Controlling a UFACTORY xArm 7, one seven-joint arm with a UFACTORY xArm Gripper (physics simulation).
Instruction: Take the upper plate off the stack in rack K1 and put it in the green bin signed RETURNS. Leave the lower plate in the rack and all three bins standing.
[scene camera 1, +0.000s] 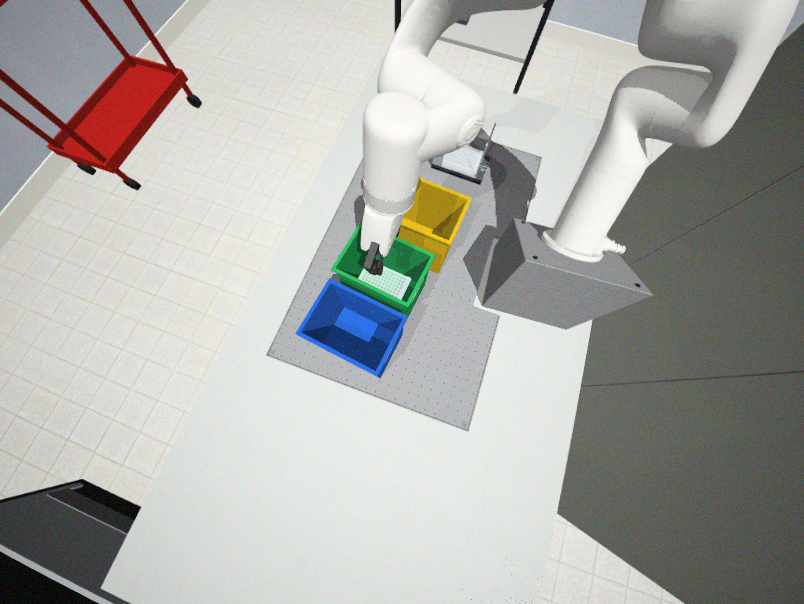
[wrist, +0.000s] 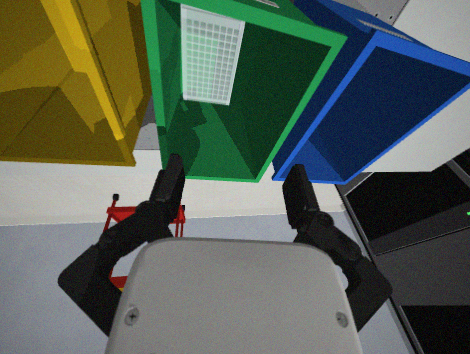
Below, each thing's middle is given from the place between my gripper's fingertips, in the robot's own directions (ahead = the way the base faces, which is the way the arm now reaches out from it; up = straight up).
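My gripper is 14 cm above the green bin (scene camera 1: 405, 258). Measured from my hand, the blue bin (scene camera 1: 352, 326) is 14 cm below, 2 cm ahead and 14 cm to the left, while the yellow bin (scene camera 1: 431, 223) is 14 cm below my hand, 4 cm behind it and 16 cm to the right of it.
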